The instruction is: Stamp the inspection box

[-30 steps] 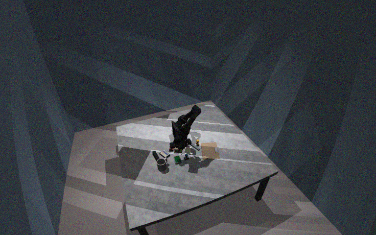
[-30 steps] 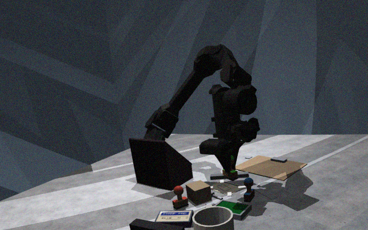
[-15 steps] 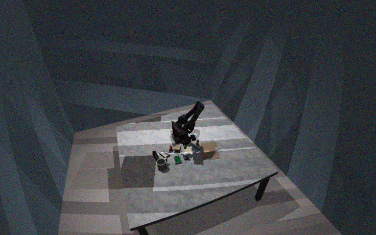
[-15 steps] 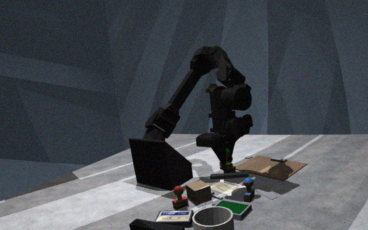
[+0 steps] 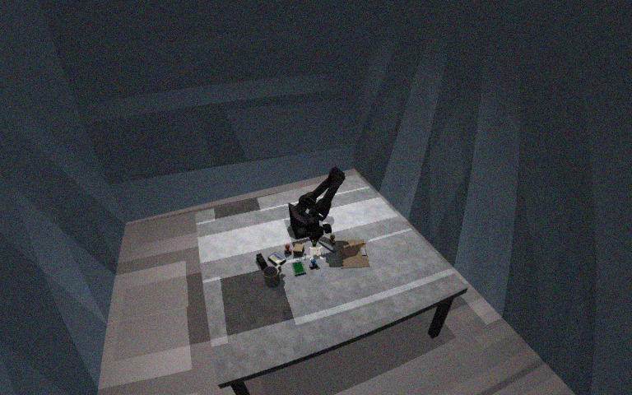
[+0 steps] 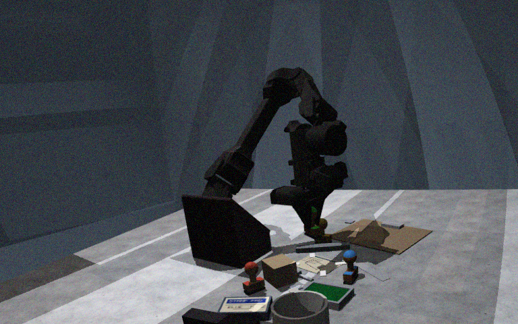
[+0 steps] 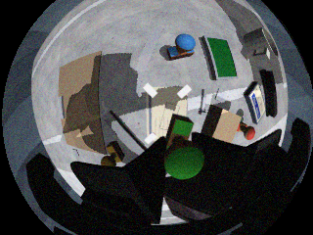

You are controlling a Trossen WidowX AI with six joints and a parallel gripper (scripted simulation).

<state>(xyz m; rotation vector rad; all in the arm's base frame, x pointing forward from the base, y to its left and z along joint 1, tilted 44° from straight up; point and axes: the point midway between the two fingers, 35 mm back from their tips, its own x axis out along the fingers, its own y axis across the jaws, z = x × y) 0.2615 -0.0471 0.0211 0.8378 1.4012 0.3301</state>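
My gripper tip is now 10 mm to the right of the card and 100 mm above it. Also, from my gripper tip: wooden cube: 50 mm behind, 80 mm to the right, 70 mm below; grey bar: 10 mm behind, 90 mm to the left, 90 mm below; green-knobbed stamp: right at my gripper tip.
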